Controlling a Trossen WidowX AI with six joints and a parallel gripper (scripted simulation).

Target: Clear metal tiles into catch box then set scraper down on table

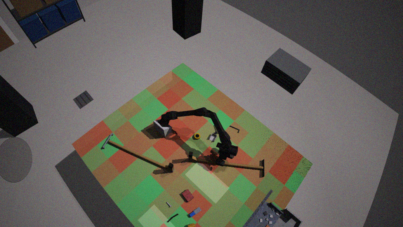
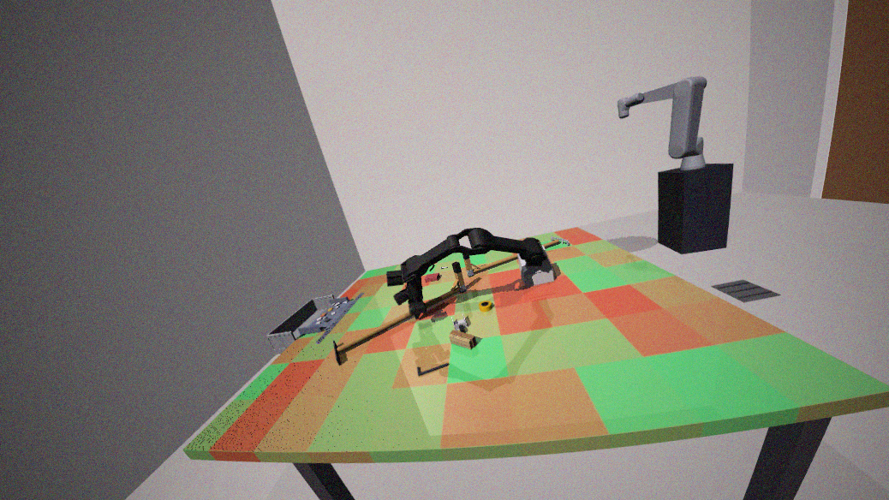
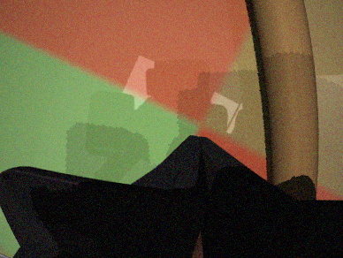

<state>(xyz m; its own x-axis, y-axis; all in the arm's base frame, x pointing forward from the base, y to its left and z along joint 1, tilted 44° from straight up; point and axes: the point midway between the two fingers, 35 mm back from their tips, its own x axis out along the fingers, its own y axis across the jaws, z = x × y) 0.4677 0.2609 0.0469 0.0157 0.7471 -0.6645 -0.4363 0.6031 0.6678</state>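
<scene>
Right now the long scraper is 50 mm ahead of my gripper tip, 20 mm to the right of it and 50 mm above it. Also, from my gripper tip: wooden block: 220 mm behind, 150 mm to the left, 10 mm above; then yellow tape roll: 280 mm behind, 50 mm to the right; then hex key: 120 mm behind, 260 mm to the left, 10 mm below.
</scene>
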